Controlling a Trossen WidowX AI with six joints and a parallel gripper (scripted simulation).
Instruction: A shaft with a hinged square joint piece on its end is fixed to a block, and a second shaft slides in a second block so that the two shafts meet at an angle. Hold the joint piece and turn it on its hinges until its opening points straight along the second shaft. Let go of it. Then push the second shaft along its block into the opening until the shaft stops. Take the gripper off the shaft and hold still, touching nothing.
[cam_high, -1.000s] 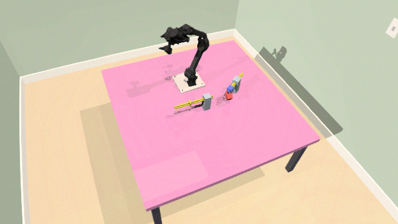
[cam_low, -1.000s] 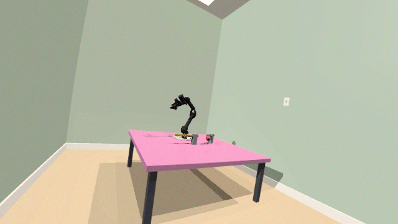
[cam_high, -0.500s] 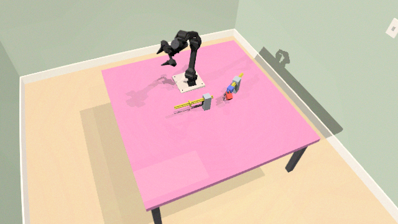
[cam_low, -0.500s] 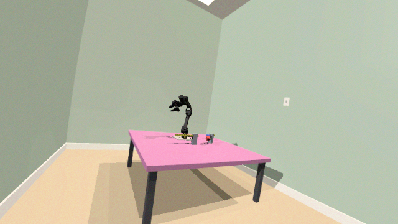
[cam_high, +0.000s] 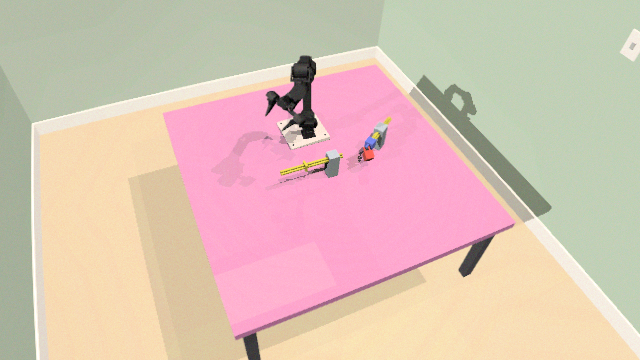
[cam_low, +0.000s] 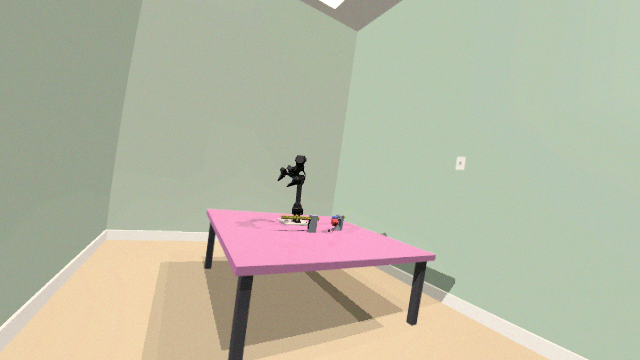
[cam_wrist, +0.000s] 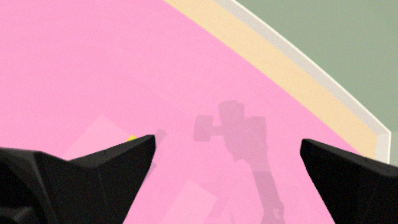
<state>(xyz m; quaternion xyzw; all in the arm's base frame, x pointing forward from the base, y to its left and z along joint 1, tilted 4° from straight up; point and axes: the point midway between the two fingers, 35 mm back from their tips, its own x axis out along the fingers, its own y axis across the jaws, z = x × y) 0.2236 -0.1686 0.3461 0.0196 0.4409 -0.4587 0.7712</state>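
Right now my gripper tip is 430 mm to the right of the red square joint piece, 240 mm above it and 30 mm short of it.
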